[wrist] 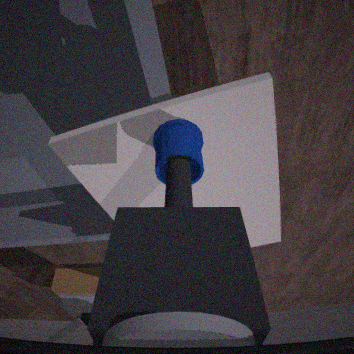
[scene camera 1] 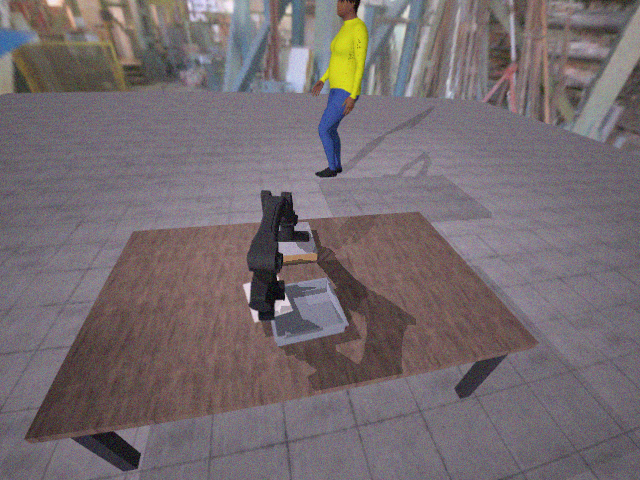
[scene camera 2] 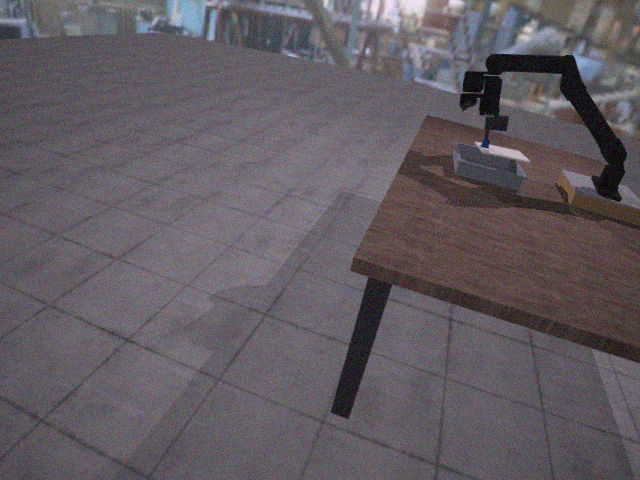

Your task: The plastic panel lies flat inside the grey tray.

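Pixels of known places: hand at its tool point: (wrist: 178, 135) (scene camera 2: 484, 149); arm's base at its link origin: (scene camera 1: 287, 237) (scene camera 2: 605, 189).
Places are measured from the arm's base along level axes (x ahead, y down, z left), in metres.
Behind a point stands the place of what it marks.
The white plastic panel (scene camera 1: 283, 308) @[x 0.413, y -0.005, z -0.006 m] (scene camera 2: 505, 151) @[x 0.346, y -0.005, z -0.077 m] (wrist: 239, 158) @[x 0.407, y -0.004, z -0.093 m] hangs level on my blue suction cup (scene camera 2: 486, 142) (wrist: 178, 147). It is lifted off the table and sits partly over the left rim of the grey tray (scene camera 1: 328, 329) @[x 0.496, y 0.004, z 0.141 m] (scene camera 2: 485, 171) @[x 0.388, y 0.017, z 0.183 m] (wrist: 147, 53) @[x 0.470, y 0.002, z -0.036 m], a little above the rim. Part of the panel still reaches out past the tray over the wood. The cup presses on the panel's top face near its middle. In scene camera 1 the arm's wrist (scene camera 1: 266, 290) @[x 0.546, y -0.245, z -0.038 m] hides the cup and much of the panel. The tray holds nothing else.
The arm's base stands on a white and tan block (scene camera 1: 301, 251) @[x 0.102, y 0.002, z 0.063 m] (wrist: 74, 281) @[x 0.110, y 0.028, z 0.095 m] just behind the tray. The wooden table (scene camera 1: 437, 286) @[x 0.276, y 0.052, z 0.629 m] (scene camera 2: 461, 248) @[x 0.378, y 0.052, z 0.699 m] carries everything. A person in a yellow top (scene camera 1: 347, 57) walks on the floor beyond the table.
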